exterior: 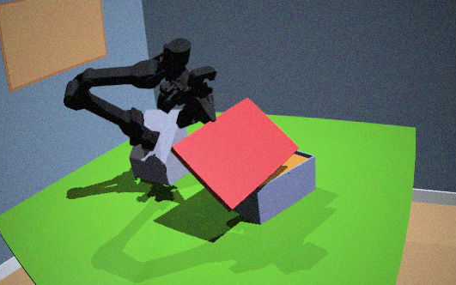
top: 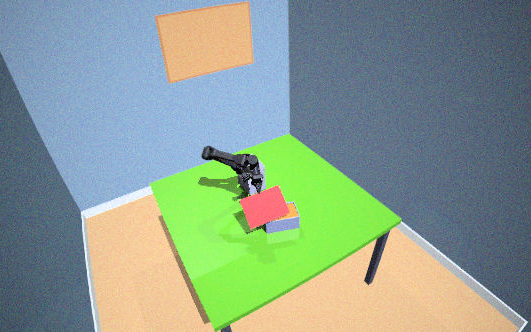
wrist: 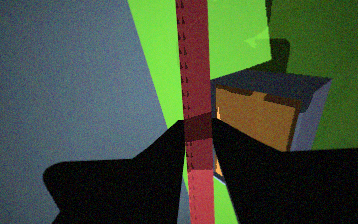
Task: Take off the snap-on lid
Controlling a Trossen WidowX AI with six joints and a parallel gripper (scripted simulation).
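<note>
The red lid lies 60 mm ahead of my gripper tip and 50 mm below it. Also, from my gripper tip: grey-blue storage box: 180 mm below, 100 mm to the left, 80 mm ahead.
</note>
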